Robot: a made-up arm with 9 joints.
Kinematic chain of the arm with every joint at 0, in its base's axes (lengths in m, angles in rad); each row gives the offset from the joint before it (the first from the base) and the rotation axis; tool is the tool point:
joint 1: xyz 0 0 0.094 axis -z
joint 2: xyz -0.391 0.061 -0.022 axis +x
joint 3: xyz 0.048 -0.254 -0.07 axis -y
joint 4: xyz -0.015 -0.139 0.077 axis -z
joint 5: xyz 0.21 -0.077 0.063 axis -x
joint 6: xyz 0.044 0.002 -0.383 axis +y
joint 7: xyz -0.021 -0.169 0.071 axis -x
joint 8: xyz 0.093 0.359 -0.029 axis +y
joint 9: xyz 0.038 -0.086 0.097 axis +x
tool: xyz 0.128 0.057 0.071
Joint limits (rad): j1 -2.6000..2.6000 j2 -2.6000..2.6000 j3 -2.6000..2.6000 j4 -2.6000..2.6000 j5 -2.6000..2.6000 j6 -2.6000..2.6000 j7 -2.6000..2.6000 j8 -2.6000..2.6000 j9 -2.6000..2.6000
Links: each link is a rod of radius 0.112 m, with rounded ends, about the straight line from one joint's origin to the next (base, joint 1, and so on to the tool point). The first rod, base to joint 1, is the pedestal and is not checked.
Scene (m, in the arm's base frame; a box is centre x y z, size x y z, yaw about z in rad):
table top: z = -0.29
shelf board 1: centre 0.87 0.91 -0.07 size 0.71 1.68 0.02 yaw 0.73
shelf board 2: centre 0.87 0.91 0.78 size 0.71 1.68 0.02 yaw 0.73
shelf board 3: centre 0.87 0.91 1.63 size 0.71 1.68 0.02 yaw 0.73
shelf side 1: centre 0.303 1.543 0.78 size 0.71 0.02 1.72 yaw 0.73
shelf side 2: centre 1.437 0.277 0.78 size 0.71 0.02 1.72 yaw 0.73
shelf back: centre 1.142 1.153 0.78 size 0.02 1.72 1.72 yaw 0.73
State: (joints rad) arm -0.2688 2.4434 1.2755 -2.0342 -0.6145 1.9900 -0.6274 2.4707 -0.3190
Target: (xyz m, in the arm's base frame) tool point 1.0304 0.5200 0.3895
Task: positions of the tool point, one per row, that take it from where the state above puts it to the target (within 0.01 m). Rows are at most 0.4 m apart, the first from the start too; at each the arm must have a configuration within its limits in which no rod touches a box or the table.
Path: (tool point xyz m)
1: -0.4187 0.7203 0.3629
2: -0.1821 0.8742 0.3928
3: 0.1150 0.9487 0.4123
4: 0.4431 0.9196 0.4194
5: 0.7628 0.7752 0.4122
6: 1.0304 0.5199 0.3895

